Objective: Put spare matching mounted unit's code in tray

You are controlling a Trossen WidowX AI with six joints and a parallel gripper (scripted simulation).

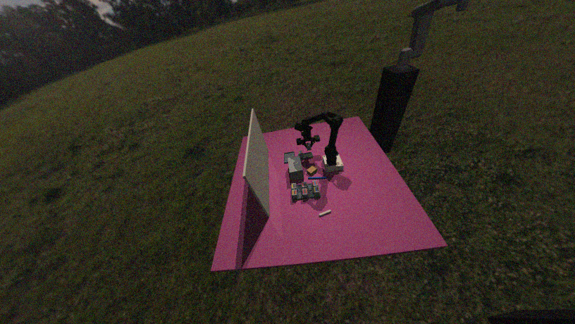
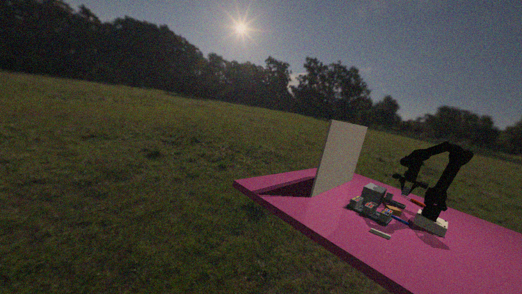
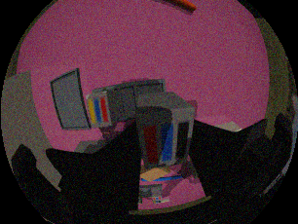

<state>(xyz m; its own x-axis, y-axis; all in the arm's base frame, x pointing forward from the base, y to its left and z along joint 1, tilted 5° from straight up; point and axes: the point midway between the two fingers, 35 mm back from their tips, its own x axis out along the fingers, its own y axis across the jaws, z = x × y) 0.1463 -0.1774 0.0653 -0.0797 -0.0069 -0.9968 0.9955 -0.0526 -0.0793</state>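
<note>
The grey tray lies 180 mm ahead of my gripper tip, 30 mm to the right of it and 90 mm below it. From my gripper tip the other things lie so: grey mounted unit (140 mm ahead, 170 mm to the left, 40 mm below); then blue pen (260 mm to the left, 90 mm below); then white panel (390 mm ahead, 160 mm to the left, 130 mm above).
</note>
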